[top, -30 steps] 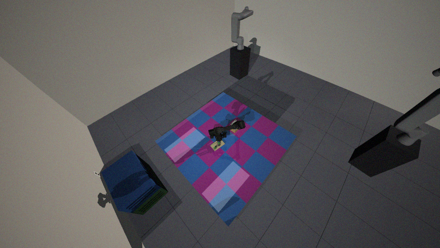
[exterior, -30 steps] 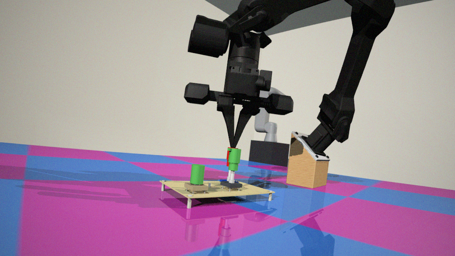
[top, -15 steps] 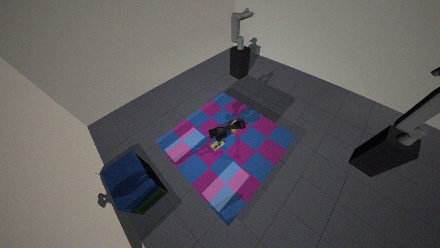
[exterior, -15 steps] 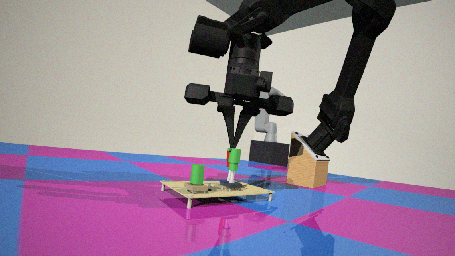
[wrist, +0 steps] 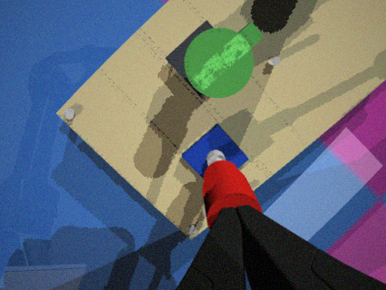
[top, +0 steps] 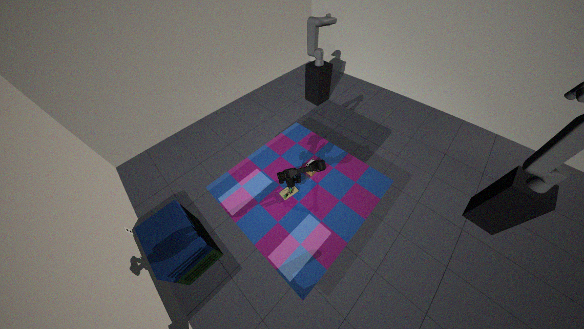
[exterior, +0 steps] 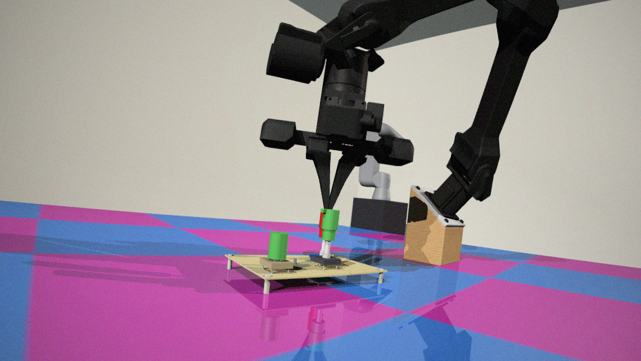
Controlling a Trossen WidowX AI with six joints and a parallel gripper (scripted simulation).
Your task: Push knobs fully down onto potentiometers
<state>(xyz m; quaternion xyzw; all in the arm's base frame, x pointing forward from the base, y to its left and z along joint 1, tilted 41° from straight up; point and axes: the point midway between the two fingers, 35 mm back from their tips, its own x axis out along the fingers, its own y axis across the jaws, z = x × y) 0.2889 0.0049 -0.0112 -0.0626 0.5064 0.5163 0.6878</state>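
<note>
Right now the green knob is 4 cm to the left of my gripper tip, 3 cm ahead of it and 1 cm below it. Round my gripper tip: red knob: 2 cm below.
</note>
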